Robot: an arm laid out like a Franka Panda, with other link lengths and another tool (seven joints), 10 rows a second.
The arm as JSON. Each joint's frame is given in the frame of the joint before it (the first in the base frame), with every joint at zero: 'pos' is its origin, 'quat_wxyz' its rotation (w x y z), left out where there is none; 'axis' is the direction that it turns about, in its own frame. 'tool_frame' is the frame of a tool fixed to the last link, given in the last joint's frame.
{
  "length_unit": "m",
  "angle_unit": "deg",
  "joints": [
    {
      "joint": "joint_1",
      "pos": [
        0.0,
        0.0,
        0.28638
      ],
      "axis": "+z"
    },
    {
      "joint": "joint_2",
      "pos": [
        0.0,
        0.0,
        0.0
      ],
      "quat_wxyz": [
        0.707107,
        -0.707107,
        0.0,
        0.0
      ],
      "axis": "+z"
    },
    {
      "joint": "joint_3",
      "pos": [
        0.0,
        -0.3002,
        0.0
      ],
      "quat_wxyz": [
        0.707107,
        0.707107,
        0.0,
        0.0
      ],
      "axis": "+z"
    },
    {
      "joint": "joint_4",
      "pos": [
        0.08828,
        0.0,
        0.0
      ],
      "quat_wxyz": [
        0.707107,
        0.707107,
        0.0,
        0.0
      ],
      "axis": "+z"
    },
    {
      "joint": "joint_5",
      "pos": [
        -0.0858,
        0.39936,
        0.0
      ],
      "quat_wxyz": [
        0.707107,
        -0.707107,
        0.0,
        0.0
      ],
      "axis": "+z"
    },
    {
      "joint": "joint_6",
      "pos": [
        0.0,
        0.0,
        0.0
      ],
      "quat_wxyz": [
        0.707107,
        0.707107,
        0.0,
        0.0
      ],
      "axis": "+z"
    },
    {
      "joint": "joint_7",
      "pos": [
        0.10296,
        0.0,
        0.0
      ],
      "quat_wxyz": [
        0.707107,
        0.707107,
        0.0,
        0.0
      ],
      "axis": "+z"
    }
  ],
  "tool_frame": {
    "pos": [
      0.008,
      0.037,
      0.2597
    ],
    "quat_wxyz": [
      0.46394,
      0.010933,
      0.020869,
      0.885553
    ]
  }
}
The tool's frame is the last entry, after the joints.
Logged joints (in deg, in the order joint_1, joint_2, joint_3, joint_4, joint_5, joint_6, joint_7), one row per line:
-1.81 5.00 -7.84 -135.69 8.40 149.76 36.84
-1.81 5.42 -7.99 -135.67 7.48 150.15 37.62
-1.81 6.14 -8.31 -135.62 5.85 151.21 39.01
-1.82 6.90 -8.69 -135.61 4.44 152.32 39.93
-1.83 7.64 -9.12 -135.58 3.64 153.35 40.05
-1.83 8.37 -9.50 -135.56 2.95 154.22 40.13
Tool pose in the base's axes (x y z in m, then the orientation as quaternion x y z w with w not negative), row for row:
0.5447 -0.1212 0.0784 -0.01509 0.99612 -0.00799 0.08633
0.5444 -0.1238 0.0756 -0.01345 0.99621 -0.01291 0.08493
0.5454 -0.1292 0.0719 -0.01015 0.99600 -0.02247 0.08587
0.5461 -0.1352 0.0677 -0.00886 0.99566 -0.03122 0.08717
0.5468 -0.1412 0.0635 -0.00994 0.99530 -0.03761 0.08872
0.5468 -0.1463 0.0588 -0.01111 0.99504 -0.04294 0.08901
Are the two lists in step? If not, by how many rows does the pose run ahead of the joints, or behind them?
They are in step.
